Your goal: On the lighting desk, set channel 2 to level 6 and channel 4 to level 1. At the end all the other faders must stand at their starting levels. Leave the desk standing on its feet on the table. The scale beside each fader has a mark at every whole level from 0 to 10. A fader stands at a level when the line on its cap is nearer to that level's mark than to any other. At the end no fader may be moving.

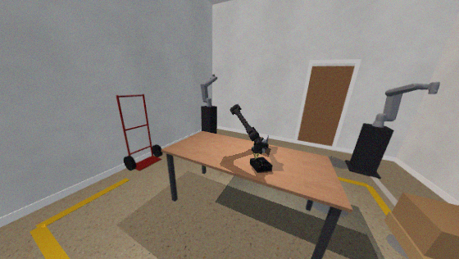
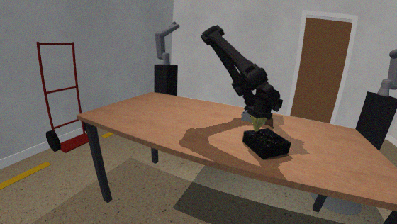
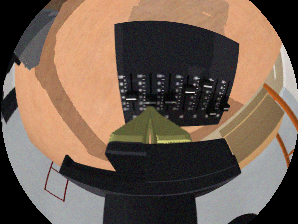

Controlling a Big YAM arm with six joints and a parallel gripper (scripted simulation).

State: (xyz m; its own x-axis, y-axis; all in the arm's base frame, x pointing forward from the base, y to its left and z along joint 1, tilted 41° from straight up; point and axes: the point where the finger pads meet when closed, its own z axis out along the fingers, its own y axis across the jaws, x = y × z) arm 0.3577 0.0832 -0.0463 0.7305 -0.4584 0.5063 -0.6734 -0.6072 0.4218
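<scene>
My hand is 10 mm short of the fader cap, 50 mm to the right of it and 10 mm above it.
</scene>
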